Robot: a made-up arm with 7 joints.
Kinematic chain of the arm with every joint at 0, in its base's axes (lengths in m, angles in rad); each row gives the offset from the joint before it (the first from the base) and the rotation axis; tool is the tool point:
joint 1: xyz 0 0 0.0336 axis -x
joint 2: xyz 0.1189 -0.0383 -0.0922 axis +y
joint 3: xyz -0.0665 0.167 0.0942 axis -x
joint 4: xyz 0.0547 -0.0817 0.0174 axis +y
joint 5: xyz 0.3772 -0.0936 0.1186 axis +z
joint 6: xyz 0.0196 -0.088 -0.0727 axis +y
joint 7: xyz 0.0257 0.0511 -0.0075 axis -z
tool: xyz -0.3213 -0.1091 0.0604
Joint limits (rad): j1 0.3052..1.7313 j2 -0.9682..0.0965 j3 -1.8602..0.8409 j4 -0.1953..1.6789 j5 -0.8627..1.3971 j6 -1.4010..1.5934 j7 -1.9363..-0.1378
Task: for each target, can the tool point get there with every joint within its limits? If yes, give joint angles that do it. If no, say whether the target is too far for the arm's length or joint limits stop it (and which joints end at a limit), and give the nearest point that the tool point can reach.
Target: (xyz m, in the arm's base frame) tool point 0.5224 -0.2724 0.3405
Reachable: yes | joints 1.5746 -0.0567 -0.3275 0.4512 0.8822 -0.2779 -0.3691
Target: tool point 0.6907 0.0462 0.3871
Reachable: yes | joints 1.5633 -0.3549 -0.7097 0.0424 0.2165 -0.6222 -1.7505
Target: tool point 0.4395 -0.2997 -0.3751
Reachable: yes | joints 1.0204 -0.3766 -1.2212 0.8879 0.3348 -0.6835 -0.5305
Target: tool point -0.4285 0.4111 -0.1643
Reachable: no: joint limits stop it (at a limit: joint 1, joint 2, joint 3, joint 4, joint 7) | nearest point -0.3290 0.3984 -0.1280 | short by 0.107 m
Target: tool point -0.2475 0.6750 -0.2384
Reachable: no: joint limits stop it (at a limit: joint 3, joint 4, joint 5, joint 7) | nearest point -0.2151 0.7253 -0.2587 | short by 0.063 m
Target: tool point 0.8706 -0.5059 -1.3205
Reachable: no: too far | nearest point 0.5153 -0.2884 -0.7385 | short by 0.716 m
